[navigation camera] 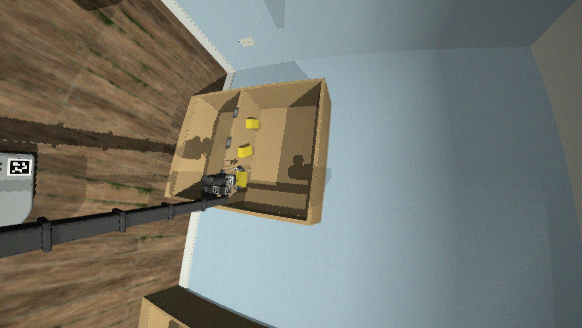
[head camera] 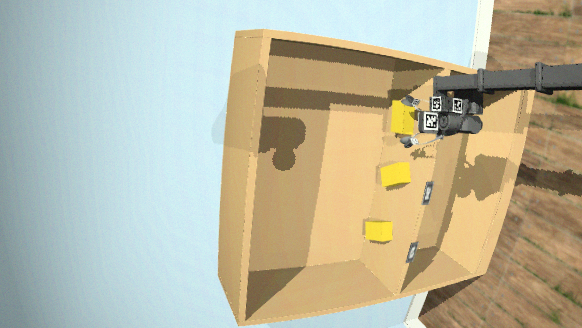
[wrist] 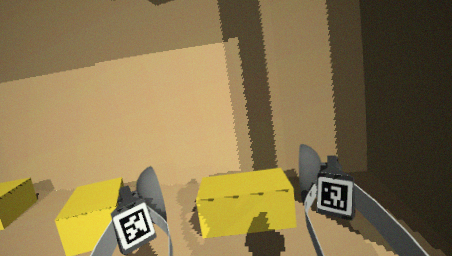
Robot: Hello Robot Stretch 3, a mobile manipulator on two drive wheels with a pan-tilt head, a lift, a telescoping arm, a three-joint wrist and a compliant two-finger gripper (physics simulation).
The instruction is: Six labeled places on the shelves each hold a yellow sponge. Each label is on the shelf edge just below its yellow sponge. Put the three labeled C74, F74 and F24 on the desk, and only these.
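Frame: origin at the robot's base, x up, y ahead, z left, level; metres.
Seen in the pictures: gripper, fingertip midpoint: (navigation camera: 241,178) (head camera: 403,121).
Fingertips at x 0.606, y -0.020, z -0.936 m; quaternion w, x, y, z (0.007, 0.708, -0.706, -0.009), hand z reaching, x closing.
Offsets run from my fingertips to a thing's top centre. "spot": to the spot under its first point.
The yellow sponge of place F24 (head camera: 400,116) (navigation camera: 242,181) (wrist: 247,215) lies on the upper shelf near one side wall. Its label is hidden by the gripper in the head view. My gripper (head camera: 410,121) (navigation camera: 239,178) (wrist: 229,175) is open, with one fingertip to each side of this sponge and gaps between. Another sponge @(dx -0.044, dy +0.170, dz -0.112 m) (head camera: 395,174) (navigation camera: 245,151) (wrist: 90,212) lies beside it, outside the left fingertip in the wrist view. A third sponge @(dx -0.044, dy +0.371, dz -0.180 m) (head camera: 379,231) (navigation camera: 252,123) (wrist: 15,202) lies farther along. Their labels @(spot: dx -0.103, dy +0.211, dz +0.015 m) (head camera: 427,193) @(spot: dx -0.102, dy +0.412, dz -0.028 m) (head camera: 411,252) are too blurred to read. The desk does not show.
The shelf unit @(spot: dx +0.455, dy +0.169, dz -0.146 m) (head camera: 230,175) (navigation camera: 325,145) stands against the blue wall. Its side wall (wrist: 410,125) is close right of the gripper in the wrist view. The extended arm (head camera: 510,80) (navigation camera: 145,217) reaches in from the floor side. Another wooden unit (navigation camera: 145,317) shows at the navigation view's bottom.
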